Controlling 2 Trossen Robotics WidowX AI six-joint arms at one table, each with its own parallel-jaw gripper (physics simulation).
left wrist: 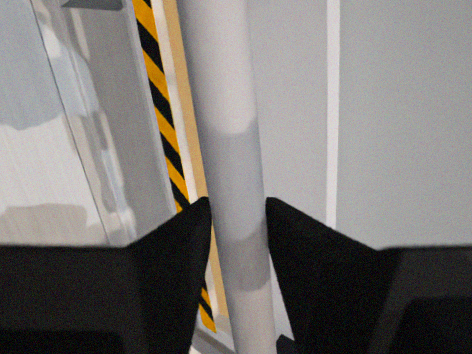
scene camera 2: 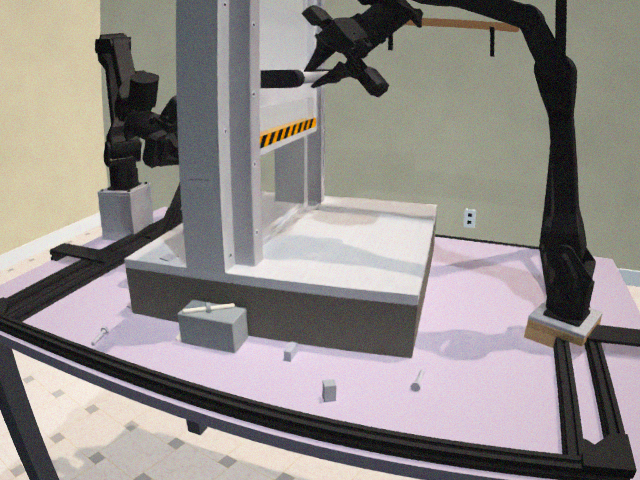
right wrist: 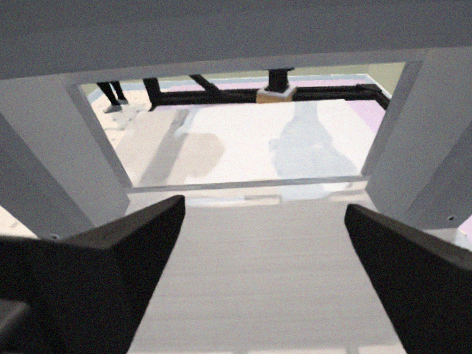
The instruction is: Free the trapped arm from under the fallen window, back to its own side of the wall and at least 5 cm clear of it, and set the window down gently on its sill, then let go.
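Places are measured from the left arm's base along level axes (x ahead, y left, z up), in metres.
Where they show: left gripper, fingertip midpoint: (left wrist: 238, 207); right gripper, fingertip midpoint: (right wrist: 264, 207); left arm's base, origin of the base link: (scene camera 2: 567, 313) (right wrist: 277, 88); right arm's base, origin of the base link: (scene camera 2: 124, 187).
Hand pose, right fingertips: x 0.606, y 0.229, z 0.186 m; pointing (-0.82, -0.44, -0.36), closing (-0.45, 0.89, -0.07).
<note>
Each offset is from my right fingertips to the centre of the thing. "spot": to the spot under its first point.
The window @(spot: dx -0.134, dy -0.062, dz +0.087 m) (scene camera 2: 285, 109) (left wrist: 295, 125) hangs raised in its frame, its black-and-yellow striped lower edge high above the sill (right wrist: 250, 184). My left gripper (scene camera 2: 310, 78) (left wrist: 238, 207) is shut on the window's round handle bar @(spot: dx -0.222, dy +0.018, dz +0.144 m) (scene camera 2: 281, 78) (left wrist: 230, 100), with one finger on each side of it. My right arm (scene camera 2: 124, 149) stands left of the wall (scene camera 2: 199, 155) in scene camera 2; its gripper is hidden there behind the wall post. In the right wrist view, my right gripper (right wrist: 264, 207) is open and empty. Its fingertips appear on the near side of the opening; the exact gap cannot be told.
The wall stands on a thick white-topped platform (scene camera 2: 356, 258). A grey block (scene camera 2: 212, 328) with a pale rod on top stands in front of it. Small grey blocks @(dx -0.332, dy +0.101, dz -0.217 m) (scene camera 2: 290, 351) @(dx -0.439, dy +0.132, dz -0.213 m) (scene camera 2: 328, 390) and bolts @(dx -0.110, dy +0.306, dz -0.220 m) (scene camera 2: 99, 335) @(dx -0.498, dy +0.027, dz -0.220 m) (scene camera 2: 417, 381) lie on the table. Black rails (scene camera 2: 258, 415) edge the table.
</note>
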